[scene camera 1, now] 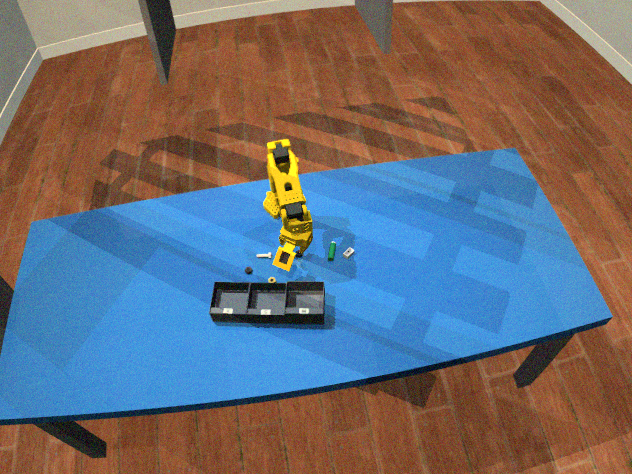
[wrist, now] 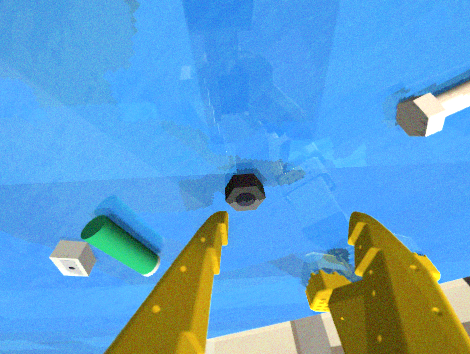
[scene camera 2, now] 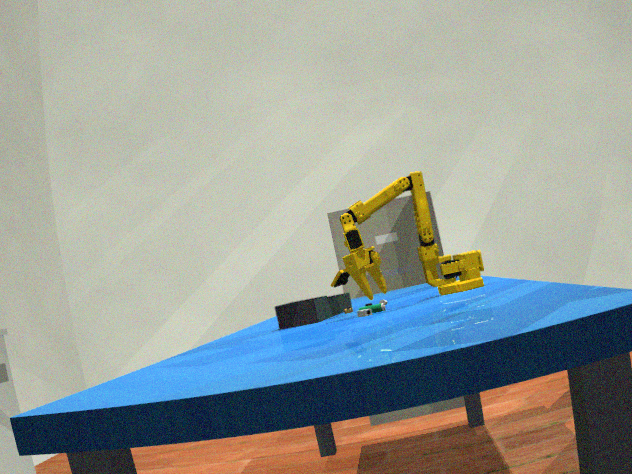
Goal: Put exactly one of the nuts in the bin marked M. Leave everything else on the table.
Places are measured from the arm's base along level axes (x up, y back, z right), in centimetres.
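Pixels of known places: hand at its tool point: (scene camera 1: 300, 251) (wrist: 227, 223) (scene camera 2: 371, 297); arm's base at its link origin: (wrist: 354, 270) (scene camera 2: 452, 292).
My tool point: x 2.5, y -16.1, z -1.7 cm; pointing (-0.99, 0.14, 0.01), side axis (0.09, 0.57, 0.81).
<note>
Ahead of a thing's pixels: the offset from my tool point to its middle. "pt": to the spot under its first point. Level surfaces: height alone.
My gripper (scene camera 2: 378, 294) (wrist: 289, 216) is open and empty, jaws pointing down above the table. A dark hex nut {dx -2.1, dy +1.0, dz +0.3 cm} (scene camera 1: 299, 253) (wrist: 245, 192) lies beyond the tips, nearer the left jaw in the wrist view; the arm partly covers it in scene camera 1. A second dark nut {dx -2.1, dy -1.6, dz +12.9 cm} (scene camera 1: 248, 270) lies left of the arm. A yellow nut {dx -2.1, dy -5.7, dz +7.7 cm} (scene camera 1: 271, 280) (scene camera 2: 348, 310) lies close to the bin row. The black bin row {pt dx -0.2, dy -16.6, dz +9.8 cm} (scene camera 1: 267, 318) (scene camera 2: 297, 313) has three compartments with small labels; the right label {dx +1.7, dy -17.3, dz +1.7 cm} (scene camera 1: 303, 310) looks like M but is blurred.
A pale bolt {dx -2.0, dy +2.0, dz +8.7 cm} (scene camera 1: 263, 255) (wrist: 420, 116) lies left of the gripper in scene camera 1. A green cylinder {dx -1.8, dy +0.0, dz -7.6 cm} (scene camera 1: 331, 251) (scene camera 2: 376, 308) (wrist: 120, 245) and a small white block {dx -1.9, dy -1.3, dz -11.4 cm} (scene camera 1: 348, 252) (scene camera 2: 363, 312) (wrist: 74, 258) lie to its right. All rest on the blue table {dx -2.5 cm} (scene camera 1: 153, 367).
</note>
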